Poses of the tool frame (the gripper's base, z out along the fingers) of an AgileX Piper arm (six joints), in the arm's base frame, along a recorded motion.
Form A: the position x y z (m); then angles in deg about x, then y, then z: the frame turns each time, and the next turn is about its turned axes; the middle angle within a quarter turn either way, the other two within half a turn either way.
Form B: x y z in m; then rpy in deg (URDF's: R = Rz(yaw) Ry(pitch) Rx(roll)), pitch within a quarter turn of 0, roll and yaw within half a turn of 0. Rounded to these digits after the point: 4 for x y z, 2 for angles.
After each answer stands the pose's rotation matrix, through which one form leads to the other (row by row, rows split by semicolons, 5 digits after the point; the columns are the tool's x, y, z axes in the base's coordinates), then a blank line. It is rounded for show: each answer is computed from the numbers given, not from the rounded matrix.
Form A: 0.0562 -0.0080 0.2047 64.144 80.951 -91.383
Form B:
0.0562 -0.0080 0.2047 -81.38 62.78 -90.48
-0.00380 0.15723 0.98755; -0.45743 0.87791 -0.14153; -0.88924 -0.45228 0.06859

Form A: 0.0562 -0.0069 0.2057 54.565 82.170 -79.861
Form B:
0.0562 -0.0069 0.2057 -79.40 64.58 -86.80
0.02398 0.13411 0.99068; -0.42863 0.89663 -0.11100; -0.90316 -0.42197 0.07899

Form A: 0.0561 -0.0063 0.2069 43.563 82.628 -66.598
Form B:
0.0561 -0.0063 0.2069 -76.45 66.62 -82.62
0.05096 0.11776 0.99173; -0.39356 0.91504 -0.08843; -0.91789 -0.38580 0.09298

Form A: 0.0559 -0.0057 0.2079 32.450 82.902 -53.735
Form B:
0.0559 -0.0057 0.2079 -73.75 68.12 -78.69
0.07309 0.09963 0.99234; -0.36544 0.92847 -0.06630; -0.92796 -0.35779 0.10427

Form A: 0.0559 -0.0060 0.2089 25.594 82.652 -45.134
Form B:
0.0559 -0.0060 0.2089 -70.69 69.58 -75.01
0.09022 0.09065 0.99179; -0.33697 0.93989 -0.05525; -0.93718 -0.32922 0.11535

